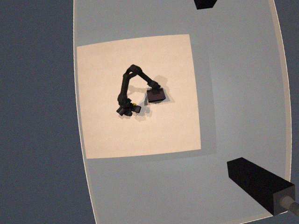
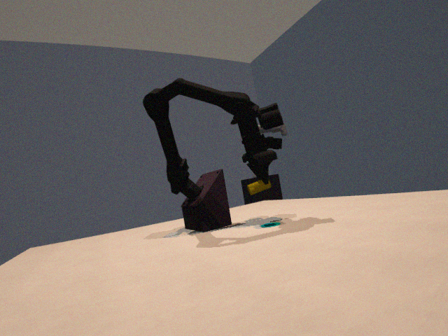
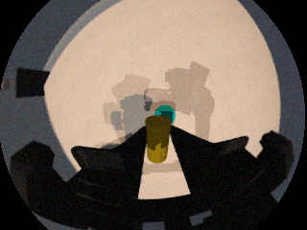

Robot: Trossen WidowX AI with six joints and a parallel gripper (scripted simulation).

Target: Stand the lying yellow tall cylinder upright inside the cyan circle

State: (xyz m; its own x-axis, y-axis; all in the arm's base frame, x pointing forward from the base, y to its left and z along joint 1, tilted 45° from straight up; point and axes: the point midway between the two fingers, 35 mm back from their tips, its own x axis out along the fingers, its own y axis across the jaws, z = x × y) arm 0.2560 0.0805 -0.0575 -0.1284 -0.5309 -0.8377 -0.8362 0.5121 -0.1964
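My gripper tip is 1 cm short of the cyan circle, 1 cm to the left of it and 13 cm above it. Round my gripper tip: yellow tall cylinder 1 cm behind, 2 cm to the right, 1 cm below.
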